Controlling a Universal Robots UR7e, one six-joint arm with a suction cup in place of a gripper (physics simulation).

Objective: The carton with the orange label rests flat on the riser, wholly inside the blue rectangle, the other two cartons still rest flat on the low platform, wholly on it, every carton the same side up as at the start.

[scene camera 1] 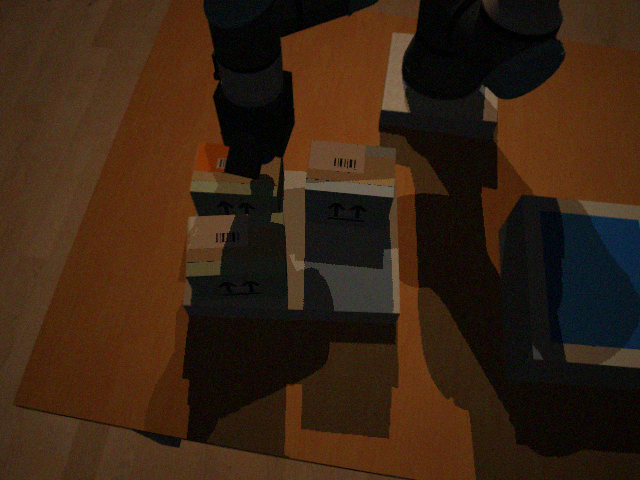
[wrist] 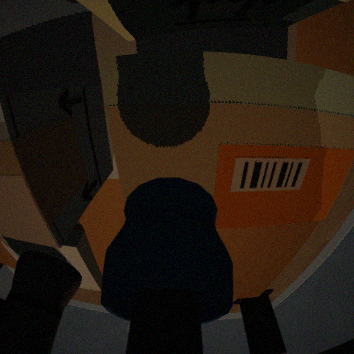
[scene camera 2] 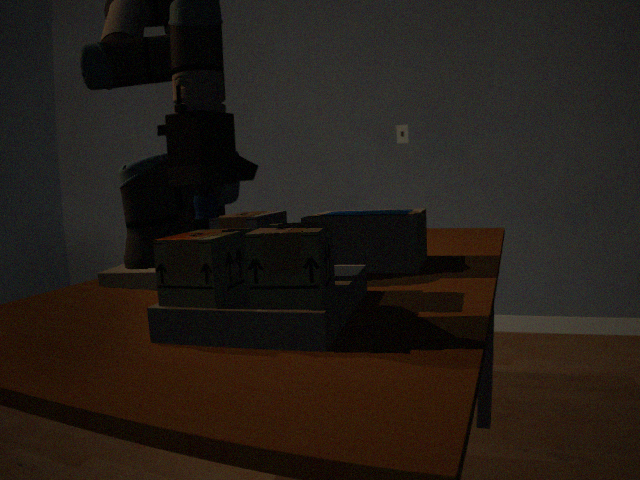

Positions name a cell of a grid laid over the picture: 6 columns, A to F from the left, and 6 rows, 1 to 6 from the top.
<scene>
A riser shows in scene camera 1 (F4) and in scene camera 2 (D4); in the wrist view it is out of frame. A low platform shows in scene camera 1 (D4), in the wrist view (A1) and in scene camera 2 (C5). A white-label carton shows in scene camera 1 (D3), in the wrist view (B3) and in scene camera 2 (C3).
</scene>
